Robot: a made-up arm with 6 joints.
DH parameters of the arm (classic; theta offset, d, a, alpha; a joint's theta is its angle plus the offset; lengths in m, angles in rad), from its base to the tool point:
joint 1: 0 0.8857 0.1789 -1.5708
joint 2: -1.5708 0 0.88 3.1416
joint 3: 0 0 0.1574 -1.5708
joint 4: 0 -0.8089 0 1.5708
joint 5: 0 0 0 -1.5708
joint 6: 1.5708 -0.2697 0 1.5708
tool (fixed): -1.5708 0 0 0
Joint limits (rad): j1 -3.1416..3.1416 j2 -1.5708..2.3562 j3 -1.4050..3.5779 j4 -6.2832..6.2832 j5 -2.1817..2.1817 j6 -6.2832..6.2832
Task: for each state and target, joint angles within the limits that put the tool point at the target. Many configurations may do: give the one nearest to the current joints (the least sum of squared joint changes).
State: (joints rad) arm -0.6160 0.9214 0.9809 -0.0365 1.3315 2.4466
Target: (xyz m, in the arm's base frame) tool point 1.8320 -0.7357 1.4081
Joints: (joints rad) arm -0.3810 1.1709 0.9348 -0.0067 1.1652 2.4466
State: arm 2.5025 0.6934 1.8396 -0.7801 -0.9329 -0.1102
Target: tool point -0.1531 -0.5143 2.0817
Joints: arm 1.7378 0.1966 2.8907 -1.1803 -1.2475 -0.1102
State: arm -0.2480 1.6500 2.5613 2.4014 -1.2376 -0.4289
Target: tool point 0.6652 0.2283 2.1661
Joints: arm 0.4894 1.1868 2.6786 2.6680 -1.1296 -0.4289
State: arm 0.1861 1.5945 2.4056 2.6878 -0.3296 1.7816
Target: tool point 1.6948 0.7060 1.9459
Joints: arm 0.4042 1.0875 1.5450 2.7217 -0.1594 1.7816
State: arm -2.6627 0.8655 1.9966 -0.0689 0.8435 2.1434
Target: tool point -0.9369 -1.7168 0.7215
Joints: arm -2.0709 2.0287 1.8490 0.0044 1.0990 2.1434
